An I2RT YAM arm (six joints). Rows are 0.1 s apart.
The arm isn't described. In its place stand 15 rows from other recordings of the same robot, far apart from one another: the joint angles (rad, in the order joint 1, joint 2, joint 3, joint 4, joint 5, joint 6), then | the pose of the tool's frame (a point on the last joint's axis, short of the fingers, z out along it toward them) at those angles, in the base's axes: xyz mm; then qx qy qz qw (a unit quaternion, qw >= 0).
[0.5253 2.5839 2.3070 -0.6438 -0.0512 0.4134] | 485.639 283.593 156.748 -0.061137 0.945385 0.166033 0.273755
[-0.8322 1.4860 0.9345 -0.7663 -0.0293 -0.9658] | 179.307 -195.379 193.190 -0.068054 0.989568 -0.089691 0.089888
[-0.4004 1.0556 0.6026 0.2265 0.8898 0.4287] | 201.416 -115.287 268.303 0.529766 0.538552 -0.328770 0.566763
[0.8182 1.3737 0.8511 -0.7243 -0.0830 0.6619] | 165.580 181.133 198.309 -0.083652 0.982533 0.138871 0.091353
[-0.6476 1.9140 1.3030 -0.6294 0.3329 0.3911] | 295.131 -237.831 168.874 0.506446 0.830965 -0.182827 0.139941
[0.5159 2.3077 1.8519 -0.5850 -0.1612 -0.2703] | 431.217 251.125 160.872 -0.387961 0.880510 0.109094 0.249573
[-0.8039 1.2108 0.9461 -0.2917 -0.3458 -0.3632] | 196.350 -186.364 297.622 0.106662 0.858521 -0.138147 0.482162
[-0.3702 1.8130 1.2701 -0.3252 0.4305 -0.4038] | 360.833 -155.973 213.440 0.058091 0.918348 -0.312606 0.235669
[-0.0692 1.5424 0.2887 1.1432 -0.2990 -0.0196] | 253.386 -7.050 151.407 -0.081042 0.739002 0.081591 0.663816
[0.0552 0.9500 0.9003 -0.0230 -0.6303 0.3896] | 215.113 32.901 368.533 -0.092246 0.721686 0.364203 0.581392
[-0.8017 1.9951 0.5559 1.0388 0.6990 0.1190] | 201.615 -241.234 79.617 0.517403 0.617642 -0.442710 0.393471
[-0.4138 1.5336 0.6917 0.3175 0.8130 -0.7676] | 267.354 -145.652 185.232 0.054463 0.817987 -0.540067 0.190416
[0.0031 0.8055 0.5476 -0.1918 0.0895 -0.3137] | 187.897 -2.599 251.840 -0.109979 0.839275 -0.119585 0.518866
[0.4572 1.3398 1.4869 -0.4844 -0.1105 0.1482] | 264.166 134.336 429.552 -0.156902 0.799902 0.215153 0.537818
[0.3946 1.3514 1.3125 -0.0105 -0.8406 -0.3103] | 273.502 142.630 416.773 -0.492302 0.523553 0.321822 0.616411
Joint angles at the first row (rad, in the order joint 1, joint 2, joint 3, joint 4, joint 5, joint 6):
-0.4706 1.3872 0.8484 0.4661 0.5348 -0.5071
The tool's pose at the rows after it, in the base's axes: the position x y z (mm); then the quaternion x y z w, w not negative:
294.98 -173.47 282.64 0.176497 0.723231 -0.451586 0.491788
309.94 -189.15 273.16 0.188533 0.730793 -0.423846 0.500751
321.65 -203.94 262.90 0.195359 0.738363 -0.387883 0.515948
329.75 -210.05 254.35 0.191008 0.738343 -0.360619 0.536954
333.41 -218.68 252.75 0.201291 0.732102 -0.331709 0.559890
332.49 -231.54 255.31 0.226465 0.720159 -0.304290 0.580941
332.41 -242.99 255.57 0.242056 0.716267 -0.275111 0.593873
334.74 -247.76 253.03 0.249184 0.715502 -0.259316 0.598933
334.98 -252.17 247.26 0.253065 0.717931 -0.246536 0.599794
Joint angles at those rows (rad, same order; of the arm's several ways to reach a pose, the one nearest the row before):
-0.4820 1.4889 0.9219 0.4434 0.4970 -0.4443
-0.5058 1.5765 0.9801 0.4416 0.4444 -0.3829
-0.5316 1.6516 1.0270 0.4451 0.3663 -0.3211
-0.5403 1.6997 1.0410 0.4869 0.3001 -0.2870
-0.5592 1.7297 1.0631 0.5084 0.2411 -0.2285
-0.5914 1.7490 1.0905 0.5156 0.1939 -0.1501
-0.6192 1.7707 1.1191 0.5064 0.1390 -0.0877
-0.6274 1.7904 1.1347 0.5061 0.1151 -0.0562
-0.6376 1.8081 1.1369 0.5109 0.0901 -0.0366

